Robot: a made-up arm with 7 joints.
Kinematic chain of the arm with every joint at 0, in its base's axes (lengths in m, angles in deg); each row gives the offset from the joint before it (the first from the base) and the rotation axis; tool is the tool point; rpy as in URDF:
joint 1: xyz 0.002 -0.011 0.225 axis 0 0.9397 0.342
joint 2: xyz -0.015 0.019 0 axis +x
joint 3: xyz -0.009 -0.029 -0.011 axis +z
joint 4: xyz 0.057 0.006 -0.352 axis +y
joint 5: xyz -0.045 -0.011 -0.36 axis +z
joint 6: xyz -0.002 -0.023 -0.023 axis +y
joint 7: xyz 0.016 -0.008 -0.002 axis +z
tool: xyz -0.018 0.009 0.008 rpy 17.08 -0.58 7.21
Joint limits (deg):
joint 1: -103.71..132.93
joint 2: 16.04..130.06
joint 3: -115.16..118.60
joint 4: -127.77..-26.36
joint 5: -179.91..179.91
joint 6: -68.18..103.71
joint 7: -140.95..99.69
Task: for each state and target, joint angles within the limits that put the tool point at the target. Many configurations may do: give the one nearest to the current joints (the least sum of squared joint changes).
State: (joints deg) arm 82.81 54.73 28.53 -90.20 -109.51 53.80 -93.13
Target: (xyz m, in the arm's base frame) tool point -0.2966 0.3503 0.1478
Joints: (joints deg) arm 117.78 32.89 42.07 -118.54 -108.95 51.48 -89.27
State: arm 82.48 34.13 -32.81 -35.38 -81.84 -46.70 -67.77
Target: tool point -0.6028 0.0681 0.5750
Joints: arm 132.93 61.56 -48.74 -59.09 -80.40 -49.42 -74.74
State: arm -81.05 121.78 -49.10 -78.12 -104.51 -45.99 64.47
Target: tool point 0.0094 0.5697 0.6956
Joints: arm -72.44 130.06 -30.49 -49.97 -103.38 -50.32 61.33
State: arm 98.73 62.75 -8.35 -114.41 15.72 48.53 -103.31
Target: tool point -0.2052 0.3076 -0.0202
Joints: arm 108.06 66.89 15.67 -116.42 17.33 45.75 -101.84
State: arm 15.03 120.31 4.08 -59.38 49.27 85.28 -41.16
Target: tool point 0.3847 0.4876 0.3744
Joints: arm 14.38 106.35 19.65 -74.71 50.17 82.61 -35.31
